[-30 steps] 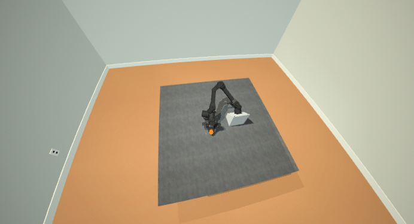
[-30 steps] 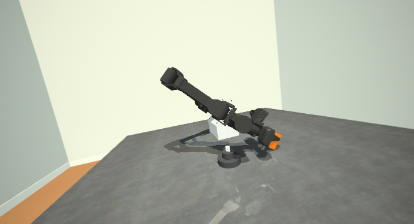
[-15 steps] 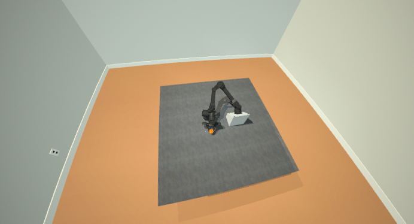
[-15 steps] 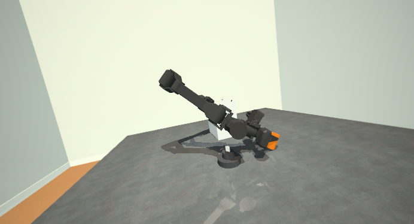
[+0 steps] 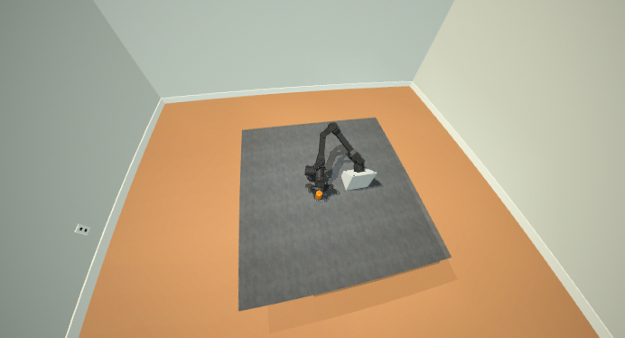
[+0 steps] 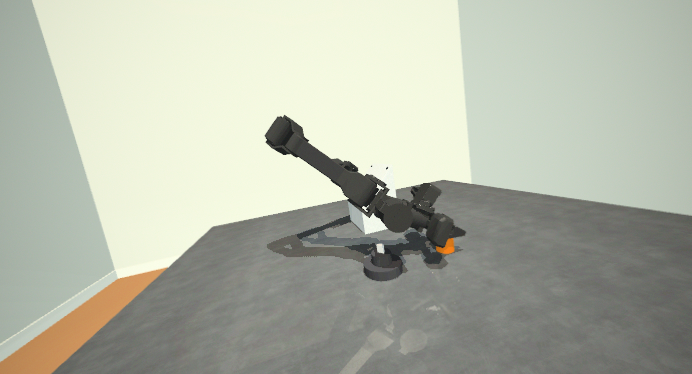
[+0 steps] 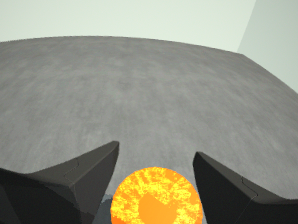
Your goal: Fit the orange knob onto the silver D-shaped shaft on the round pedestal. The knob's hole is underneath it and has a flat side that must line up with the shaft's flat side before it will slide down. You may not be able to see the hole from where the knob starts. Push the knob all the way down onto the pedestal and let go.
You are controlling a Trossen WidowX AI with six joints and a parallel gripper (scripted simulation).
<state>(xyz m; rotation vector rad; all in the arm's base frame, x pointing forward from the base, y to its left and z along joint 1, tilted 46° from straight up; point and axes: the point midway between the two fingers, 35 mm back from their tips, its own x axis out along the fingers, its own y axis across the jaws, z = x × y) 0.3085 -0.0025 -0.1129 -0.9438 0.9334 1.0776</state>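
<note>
My gripper tip is now 1 cm past the orange knob and 4 cm to the left of it. From my gripper tip the other things lie so: round pedestal 1 cm behind, 20 cm to the right, 2 cm below.
</note>
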